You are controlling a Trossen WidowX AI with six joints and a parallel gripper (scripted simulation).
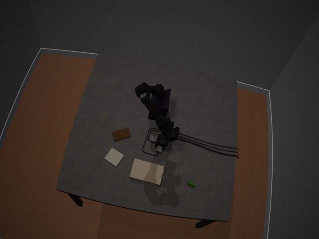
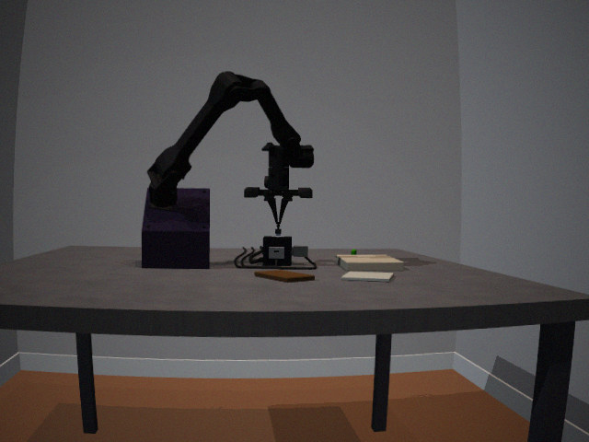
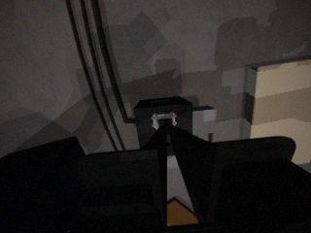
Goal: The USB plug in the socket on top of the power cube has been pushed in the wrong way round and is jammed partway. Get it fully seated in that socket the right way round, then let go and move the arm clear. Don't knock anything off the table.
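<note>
Right now my gripper tip is 2 cm above the dark USB plug. Round my gripper tip: large beige slab 25 cm ahead, 10 cm below, 5 cm to the right; brown pad 32 cm to the right, 11 cm below, 2 cm ahead; light-rimmed socket 4 cm below.
</note>
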